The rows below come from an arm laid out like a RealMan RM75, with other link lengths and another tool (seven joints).
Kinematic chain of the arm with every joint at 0, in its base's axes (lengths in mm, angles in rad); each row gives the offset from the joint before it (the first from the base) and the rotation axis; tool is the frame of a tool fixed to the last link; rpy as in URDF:
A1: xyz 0 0 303 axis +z
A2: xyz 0 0 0 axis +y
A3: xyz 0 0 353.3 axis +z
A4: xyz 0 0 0 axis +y
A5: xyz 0 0 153.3 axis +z
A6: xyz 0 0 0 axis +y
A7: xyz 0 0 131 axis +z
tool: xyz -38 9 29 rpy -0.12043 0 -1.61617
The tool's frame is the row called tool.
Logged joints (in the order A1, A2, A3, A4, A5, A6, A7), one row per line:
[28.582, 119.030, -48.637, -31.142, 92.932, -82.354, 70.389]
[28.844, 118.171, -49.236, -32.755, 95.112, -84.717, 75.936]
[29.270, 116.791, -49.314, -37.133, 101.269, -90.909, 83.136]
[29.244, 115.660, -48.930, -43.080, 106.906, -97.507, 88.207]
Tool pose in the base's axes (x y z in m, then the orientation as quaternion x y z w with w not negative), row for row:
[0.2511, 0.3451, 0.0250, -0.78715, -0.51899, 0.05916, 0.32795]
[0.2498, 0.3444, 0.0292, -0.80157, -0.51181, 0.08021, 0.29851]
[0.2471, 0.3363, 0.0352, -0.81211, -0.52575, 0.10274, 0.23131]
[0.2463, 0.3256, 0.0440, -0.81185, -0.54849, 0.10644, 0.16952]
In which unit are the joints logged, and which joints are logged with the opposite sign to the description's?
The joints are logged in degrees. Opposite sign: A5.
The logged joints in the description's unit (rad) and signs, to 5 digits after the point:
[0.49885, 2.07747, -0.84888, -0.54353, -1.62197, -1.43735, 1.22852]
[0.50342, 2.06247, -0.85933, -0.57168, -1.66002, -1.47859, 1.32533]
[0.51086, 2.03839, -0.86069, -0.64809, -1.76748, -1.58666, 1.45100]
[0.51040, 2.01865, -0.85399, -0.75189, -1.86586, -1.70182, 1.53950]

